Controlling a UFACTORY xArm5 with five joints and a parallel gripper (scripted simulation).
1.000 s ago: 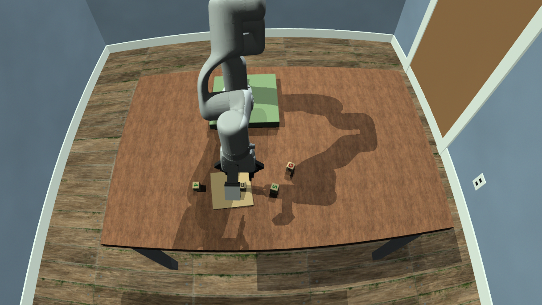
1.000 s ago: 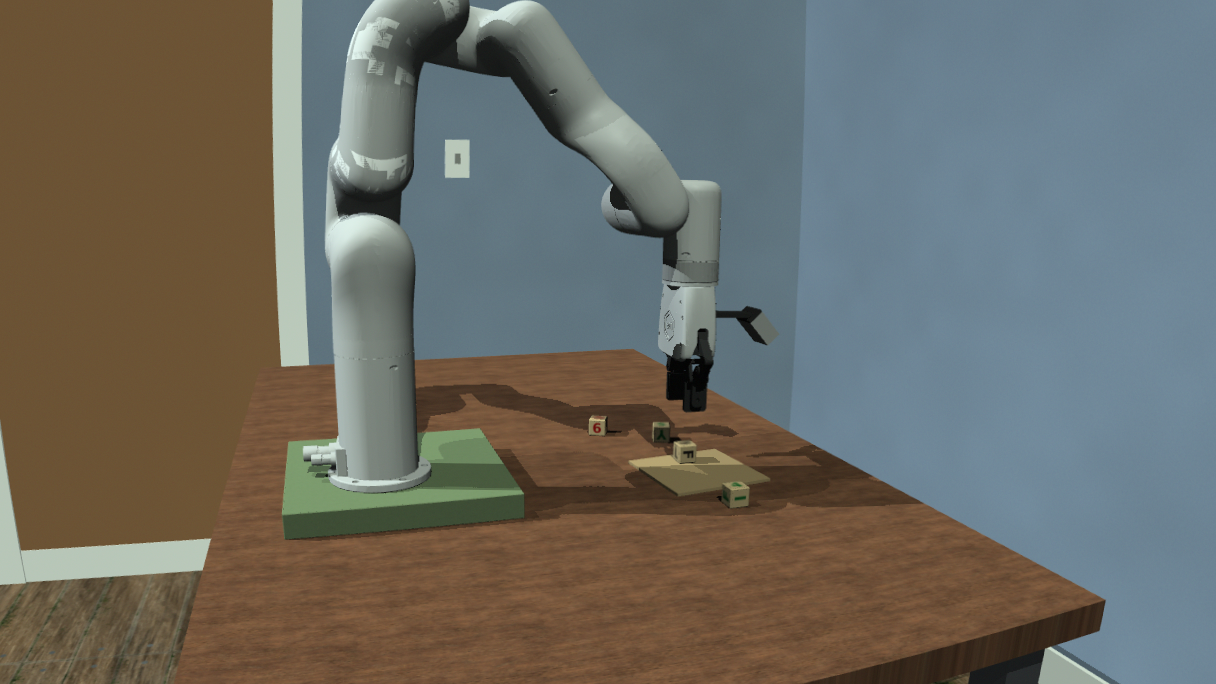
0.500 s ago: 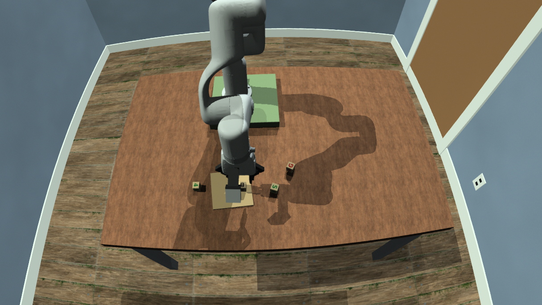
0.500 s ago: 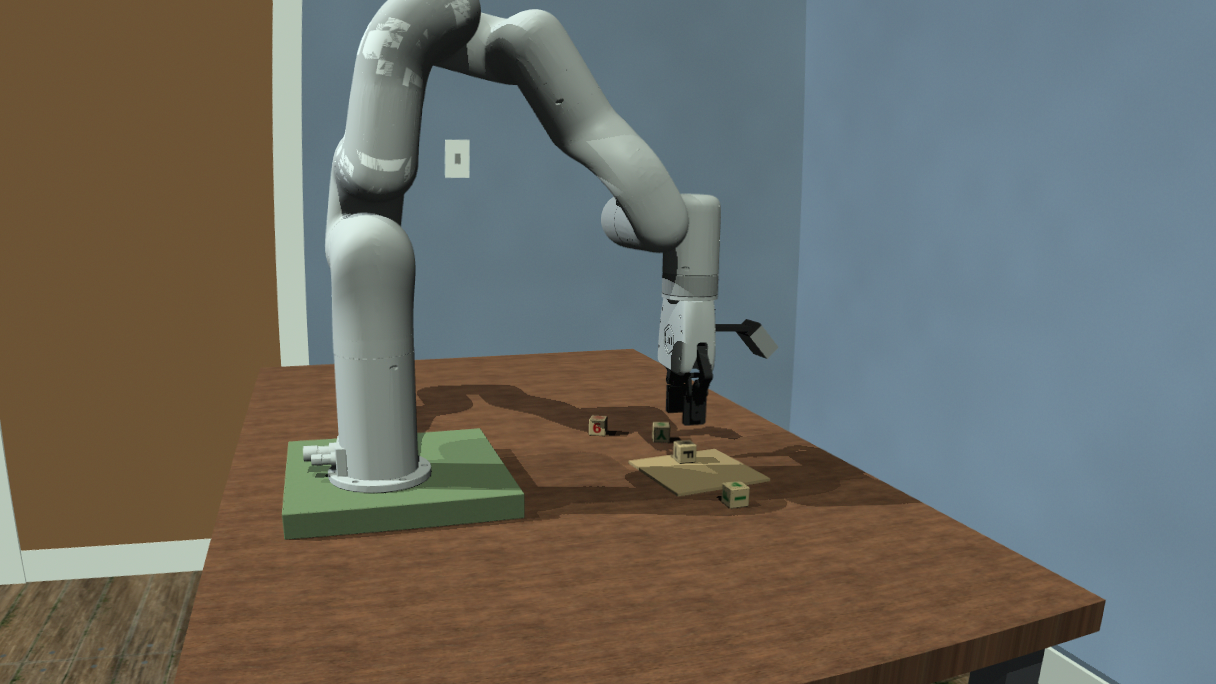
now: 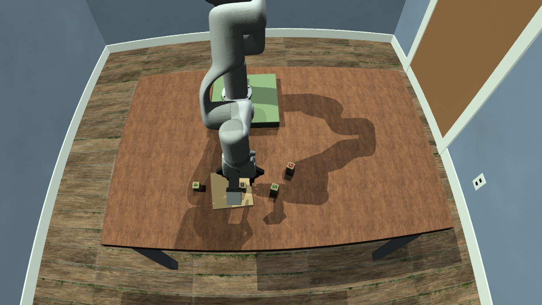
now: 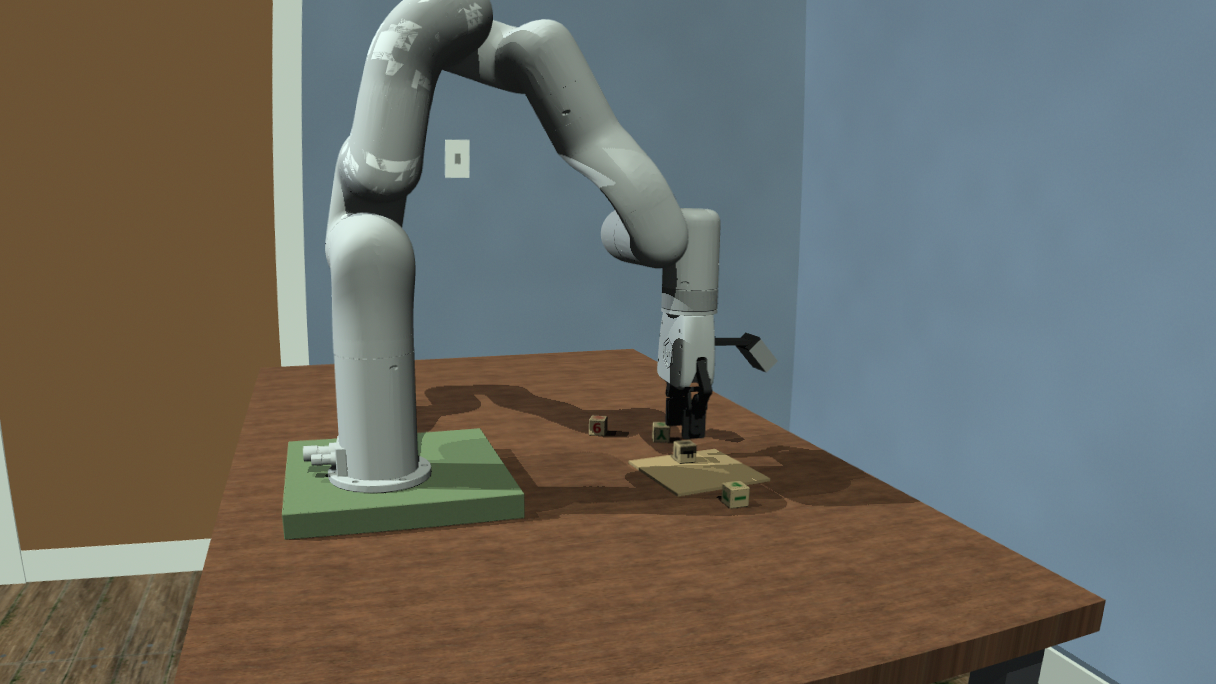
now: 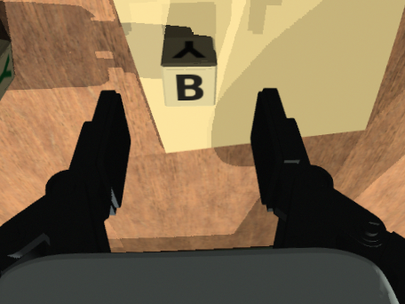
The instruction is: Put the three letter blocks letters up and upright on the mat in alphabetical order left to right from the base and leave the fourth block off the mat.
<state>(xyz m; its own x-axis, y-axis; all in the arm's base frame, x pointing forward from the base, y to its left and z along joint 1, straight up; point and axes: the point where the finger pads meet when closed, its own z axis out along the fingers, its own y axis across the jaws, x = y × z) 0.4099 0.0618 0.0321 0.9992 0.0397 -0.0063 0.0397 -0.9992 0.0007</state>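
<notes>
The tan mat is 6 cm below my hand, 4 cm to the right of it and 1 cm ahead of it. Also, from my hand: cream block (16 cm to the right, 5 cm below, 1 cm ahead).
</notes>
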